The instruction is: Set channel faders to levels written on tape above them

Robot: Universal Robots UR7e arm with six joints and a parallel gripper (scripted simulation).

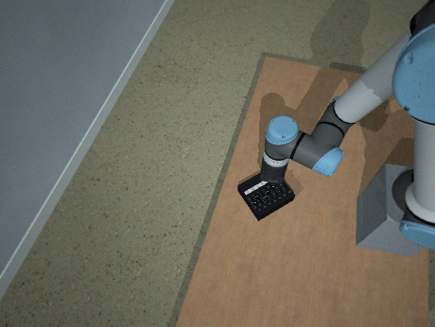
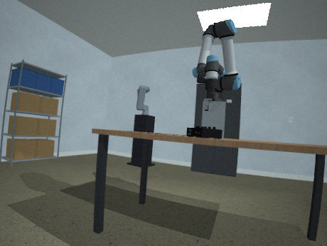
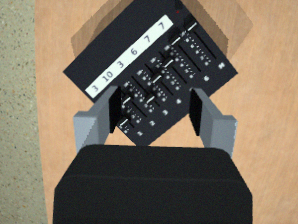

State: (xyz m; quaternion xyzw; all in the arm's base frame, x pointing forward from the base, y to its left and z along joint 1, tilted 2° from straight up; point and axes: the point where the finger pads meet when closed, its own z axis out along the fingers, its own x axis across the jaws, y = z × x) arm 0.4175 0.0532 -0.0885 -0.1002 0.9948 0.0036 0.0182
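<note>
My hand is 120 mm above the channel 3 cap and 30 mm to the right of it. From my hand the other things lie so: channel 5 cap 120 mm below, 20 mm to the right, 10 mm behind; then channel 4 cap 120 mm below; then channel 6 cap 120 mm below, 40 mm to the right, 10 mm behind.
</note>
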